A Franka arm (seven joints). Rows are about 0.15 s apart.
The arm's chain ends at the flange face. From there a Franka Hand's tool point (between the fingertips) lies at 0.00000 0.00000 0.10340 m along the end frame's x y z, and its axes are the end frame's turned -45 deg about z.
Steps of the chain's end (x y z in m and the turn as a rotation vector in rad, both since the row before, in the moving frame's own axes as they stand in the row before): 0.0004 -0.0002 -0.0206 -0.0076 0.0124 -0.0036; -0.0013 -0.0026 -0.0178 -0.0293 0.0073 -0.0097; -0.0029 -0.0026 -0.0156 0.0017 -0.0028 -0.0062; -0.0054 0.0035 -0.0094 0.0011 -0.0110 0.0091
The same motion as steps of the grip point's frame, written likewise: 0.0008 0.0016 -0.0206 -0.0141 0.0034 -0.0036; -0.0007 -0.0001 -0.0178 -0.0259 -0.0156 -0.0097; -0.0003 -0.0042 -0.0156 0.0032 -0.0008 -0.0062; -0.0070 -0.0022 -0.0094 0.0086 -0.0070 0.0091
